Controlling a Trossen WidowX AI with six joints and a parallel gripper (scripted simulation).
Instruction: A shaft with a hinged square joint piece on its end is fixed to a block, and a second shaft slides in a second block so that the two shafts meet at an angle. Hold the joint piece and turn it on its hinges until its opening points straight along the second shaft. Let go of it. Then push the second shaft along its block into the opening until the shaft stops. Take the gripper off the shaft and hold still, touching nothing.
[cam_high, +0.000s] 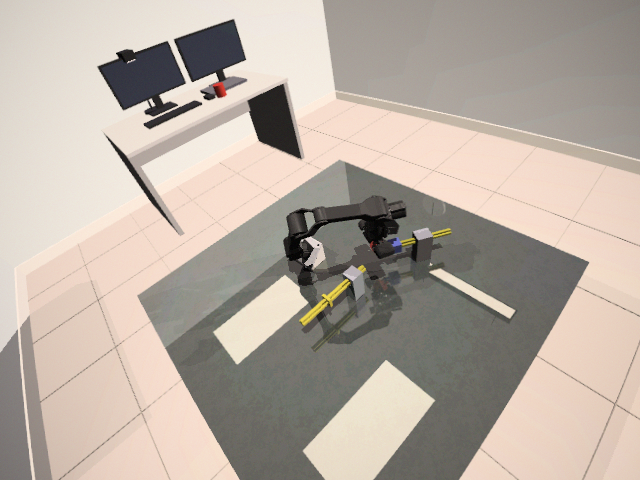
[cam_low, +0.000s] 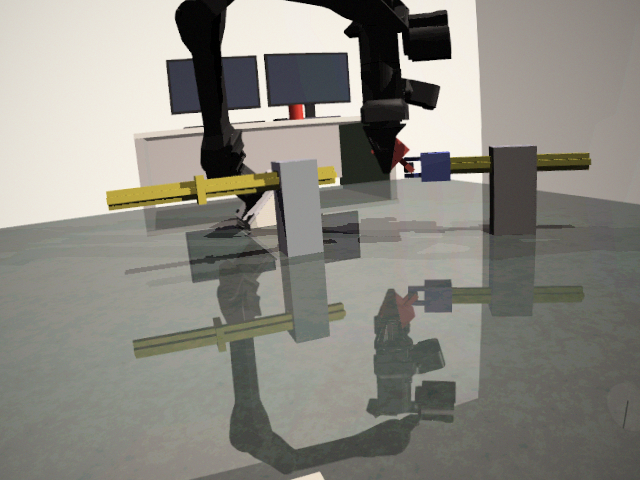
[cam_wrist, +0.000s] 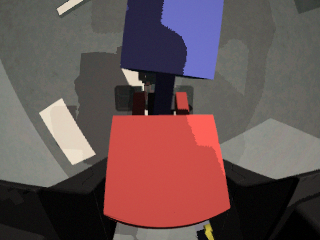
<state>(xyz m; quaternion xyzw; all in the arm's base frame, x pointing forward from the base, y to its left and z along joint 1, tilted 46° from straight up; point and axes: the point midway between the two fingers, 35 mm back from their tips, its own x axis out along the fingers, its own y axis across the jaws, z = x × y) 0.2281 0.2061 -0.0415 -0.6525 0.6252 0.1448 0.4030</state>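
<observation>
Right now my gripper tip is 3 cm below the red joint piece and 1 cm to the right of it.
</observation>
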